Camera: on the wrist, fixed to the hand. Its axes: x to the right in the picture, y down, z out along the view.
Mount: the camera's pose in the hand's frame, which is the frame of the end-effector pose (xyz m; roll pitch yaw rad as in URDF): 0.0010 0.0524 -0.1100 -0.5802 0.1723 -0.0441
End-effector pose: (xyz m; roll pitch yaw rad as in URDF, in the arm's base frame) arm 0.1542 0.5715 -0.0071 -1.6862 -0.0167 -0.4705
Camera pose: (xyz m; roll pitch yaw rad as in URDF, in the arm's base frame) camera 0.1034 0.4680 -0.0465 -2.2546 -0.0794 -0.6371
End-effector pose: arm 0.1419 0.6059 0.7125 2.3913 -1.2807 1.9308
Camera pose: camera 0.1467 0.4890 0.7467 1.1720 -1.3273 2.5954
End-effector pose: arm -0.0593 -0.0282 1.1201 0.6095 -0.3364 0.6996
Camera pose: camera -0.1116 0.0663 1.0636 0.0172 -0.1695 0.7631
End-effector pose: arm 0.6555 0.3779 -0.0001 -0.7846 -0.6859 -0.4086
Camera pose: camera 0.7068 0.3114 -0.0884 -1.2517 -0.5863 -0.5919
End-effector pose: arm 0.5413 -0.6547 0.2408 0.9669 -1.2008 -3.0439
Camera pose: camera 0.5347 -0.7762 0.2347 0.1747 -1.0542 -2.8059
